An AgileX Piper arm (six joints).
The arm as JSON. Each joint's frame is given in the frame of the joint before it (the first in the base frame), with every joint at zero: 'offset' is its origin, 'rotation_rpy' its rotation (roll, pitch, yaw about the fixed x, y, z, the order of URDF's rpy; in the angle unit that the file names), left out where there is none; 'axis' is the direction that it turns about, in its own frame. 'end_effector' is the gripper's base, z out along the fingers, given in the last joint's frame.
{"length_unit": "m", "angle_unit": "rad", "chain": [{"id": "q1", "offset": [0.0, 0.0, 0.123], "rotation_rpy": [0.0, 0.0, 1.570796], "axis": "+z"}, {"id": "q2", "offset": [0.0, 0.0, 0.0], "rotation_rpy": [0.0, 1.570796, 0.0], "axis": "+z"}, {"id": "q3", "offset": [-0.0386, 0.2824, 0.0], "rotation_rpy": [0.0, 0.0, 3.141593], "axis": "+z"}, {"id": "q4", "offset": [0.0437, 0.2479, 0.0], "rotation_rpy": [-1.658, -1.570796, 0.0], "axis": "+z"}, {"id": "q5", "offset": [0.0, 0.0, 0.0], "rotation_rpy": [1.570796, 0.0, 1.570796], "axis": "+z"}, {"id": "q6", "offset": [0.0, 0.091, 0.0], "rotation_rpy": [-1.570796, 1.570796, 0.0], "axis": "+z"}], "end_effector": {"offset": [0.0, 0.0, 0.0], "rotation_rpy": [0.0, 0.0, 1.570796]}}
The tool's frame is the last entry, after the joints.
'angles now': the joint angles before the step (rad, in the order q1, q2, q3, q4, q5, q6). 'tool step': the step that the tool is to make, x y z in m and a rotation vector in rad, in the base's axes. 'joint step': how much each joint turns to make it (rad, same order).
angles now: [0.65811, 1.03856, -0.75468, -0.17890, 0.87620, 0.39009]
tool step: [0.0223, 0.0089, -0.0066, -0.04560, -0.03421, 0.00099]
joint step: [-0.01327, 0.09542, -0.02843, -0.07061, -0.06519, 0.01777]
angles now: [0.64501, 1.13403, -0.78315, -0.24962, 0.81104, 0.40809]
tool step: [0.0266, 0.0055, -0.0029, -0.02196, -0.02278, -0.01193]
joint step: [-0.04603, 0.09679, -0.05398, -0.02898, -0.05309, -0.01481]
